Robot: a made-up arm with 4 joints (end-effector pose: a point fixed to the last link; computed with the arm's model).
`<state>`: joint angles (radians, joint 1 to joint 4).
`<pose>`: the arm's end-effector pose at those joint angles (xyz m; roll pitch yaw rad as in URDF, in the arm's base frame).
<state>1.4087 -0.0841 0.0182 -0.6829</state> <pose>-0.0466 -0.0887 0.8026 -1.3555 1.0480 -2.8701</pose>
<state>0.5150 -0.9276 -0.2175 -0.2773</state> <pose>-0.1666 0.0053 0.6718 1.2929 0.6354 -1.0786</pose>
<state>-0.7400 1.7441 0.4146 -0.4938</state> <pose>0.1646 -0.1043 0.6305 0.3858 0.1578 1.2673</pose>
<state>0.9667 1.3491 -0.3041 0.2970</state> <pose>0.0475 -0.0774 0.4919 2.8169 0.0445 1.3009</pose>
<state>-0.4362 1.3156 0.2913 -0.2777</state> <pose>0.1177 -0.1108 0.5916 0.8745 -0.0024 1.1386</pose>
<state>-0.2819 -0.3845 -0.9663 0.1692</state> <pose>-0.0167 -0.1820 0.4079 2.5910 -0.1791 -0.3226</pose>
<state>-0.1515 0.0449 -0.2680 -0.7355</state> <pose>-0.0288 -0.1438 0.5371 1.8094 0.6529 0.1711</pose>
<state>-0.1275 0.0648 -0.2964 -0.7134</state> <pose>-0.0254 -0.1503 0.5371 1.8451 0.6596 0.2169</pose>
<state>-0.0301 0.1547 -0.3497 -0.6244</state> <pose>-0.0140 -0.1654 0.5406 1.9285 0.6740 0.3550</pose>
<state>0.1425 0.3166 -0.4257 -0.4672</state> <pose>0.0079 -0.1816 0.5398 2.1044 0.6780 0.5946</pose>
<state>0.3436 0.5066 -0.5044 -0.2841</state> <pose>0.0310 -0.1863 0.5255 2.3513 0.6390 0.8539</pose>
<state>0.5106 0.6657 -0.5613 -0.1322</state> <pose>0.0426 -0.1789 0.5050 2.5649 0.5726 1.0278</pose>
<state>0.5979 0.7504 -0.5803 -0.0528</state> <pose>0.0448 -0.1708 0.4937 2.6667 0.5282 1.0974</pose>
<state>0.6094 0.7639 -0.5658 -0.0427</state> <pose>0.0449 -0.1685 0.4953 2.6617 0.5208 1.1018</pose>
